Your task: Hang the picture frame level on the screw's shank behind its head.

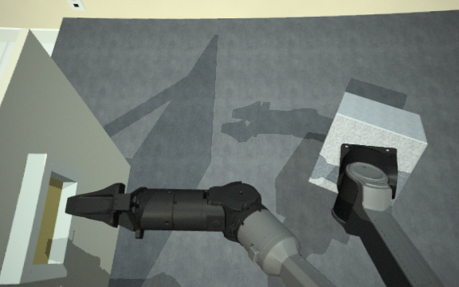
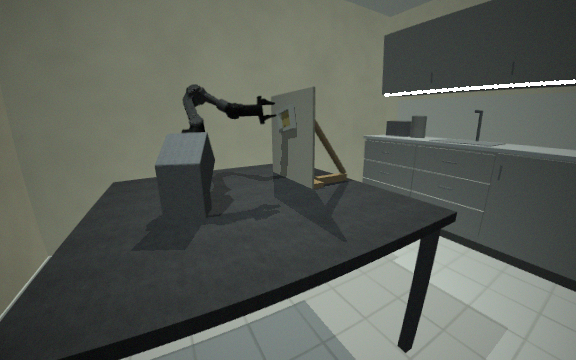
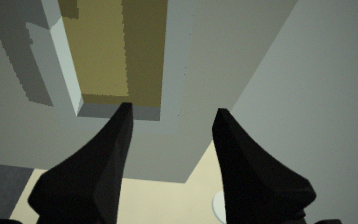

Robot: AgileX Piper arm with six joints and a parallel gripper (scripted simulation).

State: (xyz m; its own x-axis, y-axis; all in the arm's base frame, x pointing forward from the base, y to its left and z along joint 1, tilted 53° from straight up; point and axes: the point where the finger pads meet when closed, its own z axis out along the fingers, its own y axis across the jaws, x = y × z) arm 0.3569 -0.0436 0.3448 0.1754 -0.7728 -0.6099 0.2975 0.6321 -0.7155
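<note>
Right now the picture frame is 80 mm ahead of my hand, 20 mm to the left of it and 50 mm below it. Also, from my hand: grey wall panel 90 mm ahead, 20 mm to the left, 150 mm below.
</note>
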